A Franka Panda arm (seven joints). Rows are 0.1 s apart.
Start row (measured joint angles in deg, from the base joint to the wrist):
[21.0, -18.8, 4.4, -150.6, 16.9, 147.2, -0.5]
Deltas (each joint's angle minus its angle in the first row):
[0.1, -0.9, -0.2, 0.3, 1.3, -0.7, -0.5]
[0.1, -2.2, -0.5, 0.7, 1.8, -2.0, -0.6]
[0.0, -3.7, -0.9, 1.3, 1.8, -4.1, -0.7]
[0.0, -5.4, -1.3, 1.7, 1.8, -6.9, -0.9]
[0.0, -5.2, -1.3, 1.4, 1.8, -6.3, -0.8]
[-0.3, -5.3, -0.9, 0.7, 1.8, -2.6, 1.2]
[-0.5, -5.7, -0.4, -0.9, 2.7, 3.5, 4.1]
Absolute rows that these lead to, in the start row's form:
[21.1, -19.7, 4.2, -150.3, 18.2, 146.5, -1.0]
[21.1, -21.0, 3.9, -149.9, 18.7, 145.2, -1.1]
[21.0, -22.5, 3.5, -149.3, 18.7, 143.1, -1.2]
[21.0, -24.2, 3.1, -148.9, 18.7, 140.3, -1.4]
[21.0, -24.0, 3.1, -149.2, 18.7, 140.9, -1.3]
[20.7, -24.1, 3.5, -149.9, 18.7, 144.6, 0.7]
[20.5, -24.5, 4.0, -151.5, 19.6, 150.7, 3.6]

